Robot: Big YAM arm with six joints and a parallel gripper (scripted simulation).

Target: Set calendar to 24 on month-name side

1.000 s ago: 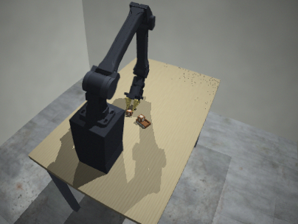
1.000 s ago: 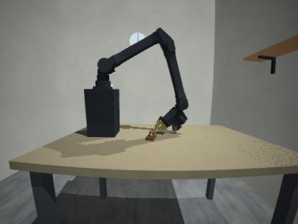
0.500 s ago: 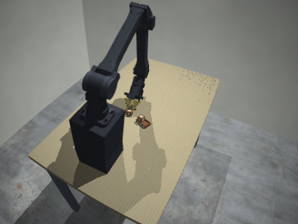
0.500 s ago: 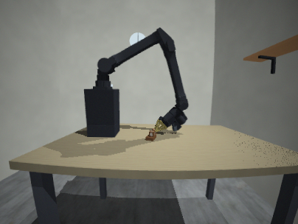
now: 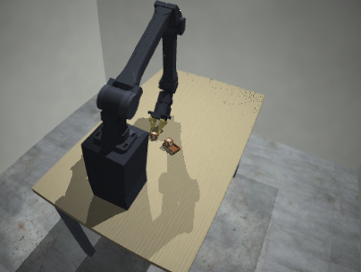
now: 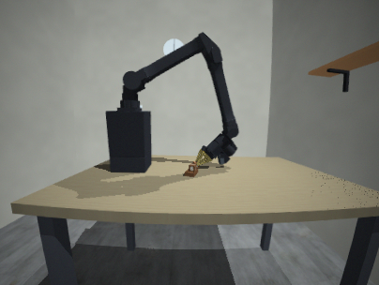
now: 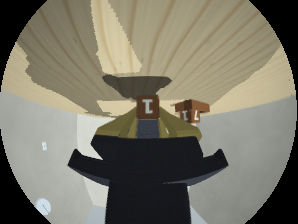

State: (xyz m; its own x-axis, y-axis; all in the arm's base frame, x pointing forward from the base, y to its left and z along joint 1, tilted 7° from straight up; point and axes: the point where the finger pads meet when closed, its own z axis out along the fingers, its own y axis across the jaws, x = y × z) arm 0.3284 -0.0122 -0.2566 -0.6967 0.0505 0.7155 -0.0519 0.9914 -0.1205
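The brown digit cube lies 10 mm below my hand and 10 mm behind it. From my hand the other things lie so: brown tray 100 mm to the right, 40 mm behind, 20 mm below.
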